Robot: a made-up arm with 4 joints. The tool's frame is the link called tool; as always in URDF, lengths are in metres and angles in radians.
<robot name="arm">
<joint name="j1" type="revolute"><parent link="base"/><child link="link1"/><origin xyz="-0.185 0.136 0.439" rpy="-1.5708 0 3.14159"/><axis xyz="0 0 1"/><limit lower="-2.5" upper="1.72" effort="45" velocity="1.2"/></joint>
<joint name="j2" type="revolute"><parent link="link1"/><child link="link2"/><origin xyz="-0.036 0.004 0.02" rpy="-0.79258 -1.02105 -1.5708"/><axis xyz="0 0 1"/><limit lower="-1.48" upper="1.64" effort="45" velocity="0.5"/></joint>
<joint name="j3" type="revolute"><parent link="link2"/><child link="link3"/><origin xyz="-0.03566 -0.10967 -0.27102" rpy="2.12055 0.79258 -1.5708"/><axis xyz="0 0 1"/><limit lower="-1.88" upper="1.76" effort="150" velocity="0.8"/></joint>
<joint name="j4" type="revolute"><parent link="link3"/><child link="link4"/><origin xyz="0.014 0.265 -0.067" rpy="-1.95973 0.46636 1.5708"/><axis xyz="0 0 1"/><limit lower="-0.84" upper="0.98" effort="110" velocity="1.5"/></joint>
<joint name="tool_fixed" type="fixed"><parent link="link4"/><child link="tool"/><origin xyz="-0.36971 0 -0.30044" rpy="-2.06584 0.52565 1.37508"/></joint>
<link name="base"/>
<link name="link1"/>
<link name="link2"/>
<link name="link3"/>
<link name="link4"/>
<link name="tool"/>
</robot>
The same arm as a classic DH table. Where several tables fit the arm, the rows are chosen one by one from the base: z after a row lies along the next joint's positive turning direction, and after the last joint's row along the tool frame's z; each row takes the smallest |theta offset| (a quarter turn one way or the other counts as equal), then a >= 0, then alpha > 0; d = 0 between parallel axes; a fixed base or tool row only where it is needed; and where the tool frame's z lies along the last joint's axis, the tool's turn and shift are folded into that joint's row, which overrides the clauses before.
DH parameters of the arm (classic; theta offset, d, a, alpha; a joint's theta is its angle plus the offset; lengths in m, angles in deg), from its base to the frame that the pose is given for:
base (fixed): 0 0.439 -0.185 90
j1: -49.95 -0.1061 0.0262 68.48
j2: 0 -0.3023 0.1148 111.52
j3: 50.49 -0.1013 0.2581 -109.8
j4: -57.51 -0.1999 -0.0254 114.26
tool (fixed): -146.61 0.4046 0 0
Joint limits (deg, base to tool): -143.24..98.55 -84.8..93.97 -107.72..100.84 -48.13..56.15

